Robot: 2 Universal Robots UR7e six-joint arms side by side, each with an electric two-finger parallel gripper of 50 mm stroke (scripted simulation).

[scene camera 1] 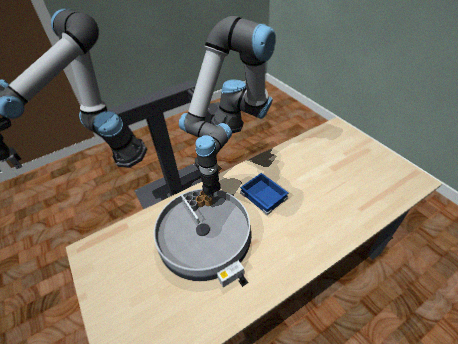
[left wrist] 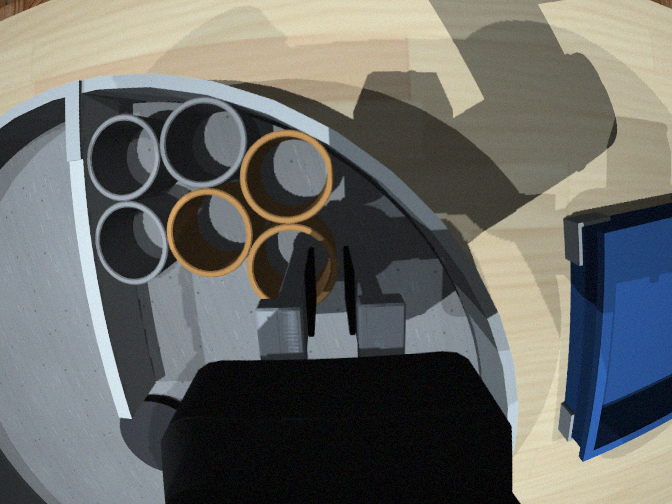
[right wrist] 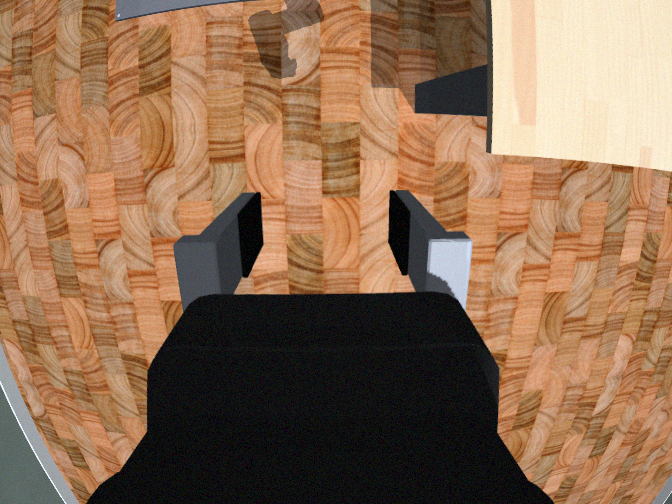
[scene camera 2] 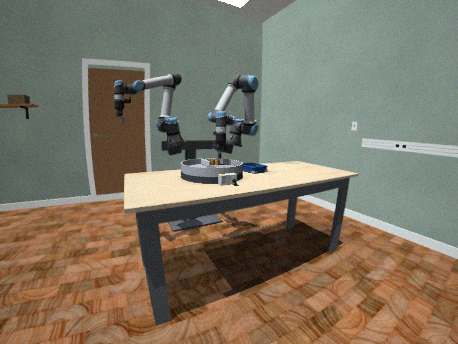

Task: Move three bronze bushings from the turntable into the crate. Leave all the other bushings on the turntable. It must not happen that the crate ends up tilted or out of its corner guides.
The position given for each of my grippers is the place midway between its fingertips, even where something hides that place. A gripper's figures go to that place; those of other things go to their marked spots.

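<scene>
My left gripper (left wrist: 329, 273) is 0.17 m from the lens. A bronze bushing (left wrist: 261, 202) is 0.18 m from the lens, while a bronze bushing (left wrist: 266, 282) is 0.19 m from the lens and a bronze bushing (left wrist: 192, 251) is 0.20 m from the lens. As for the blue crate (left wrist: 611, 387), it is 0.40 m from the lens.
</scene>
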